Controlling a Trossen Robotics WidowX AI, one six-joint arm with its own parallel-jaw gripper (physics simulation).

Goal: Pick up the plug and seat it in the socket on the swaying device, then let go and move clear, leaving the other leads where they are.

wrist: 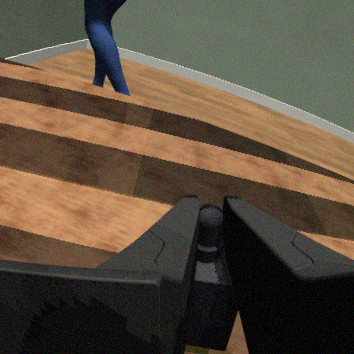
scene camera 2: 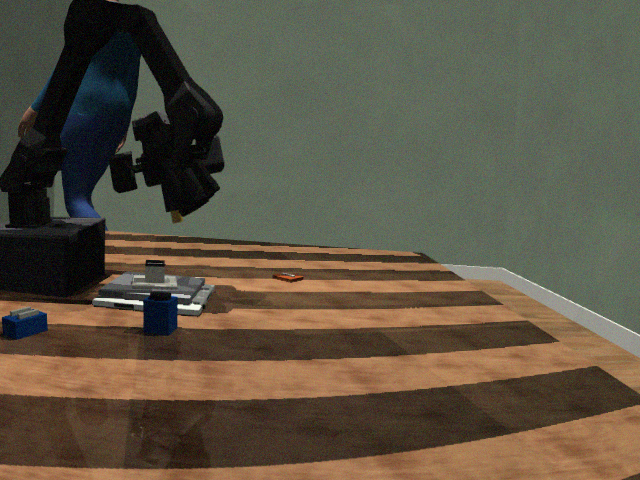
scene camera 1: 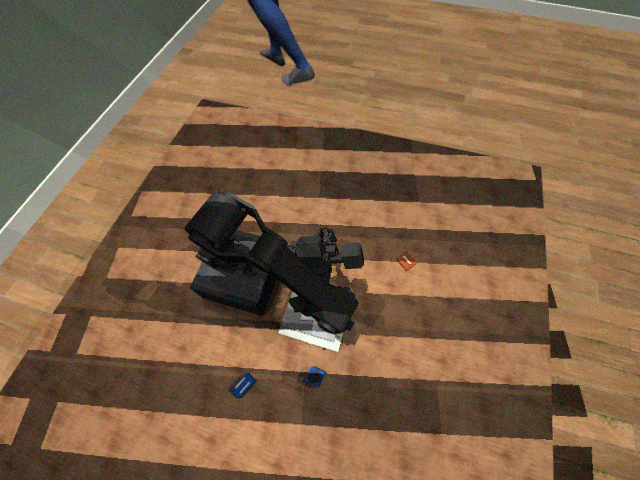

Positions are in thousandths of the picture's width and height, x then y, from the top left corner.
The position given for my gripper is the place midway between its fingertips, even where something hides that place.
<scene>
my gripper: wrist 592, 586; scene camera 2 263, 361; scene camera 1 505, 476
</scene>
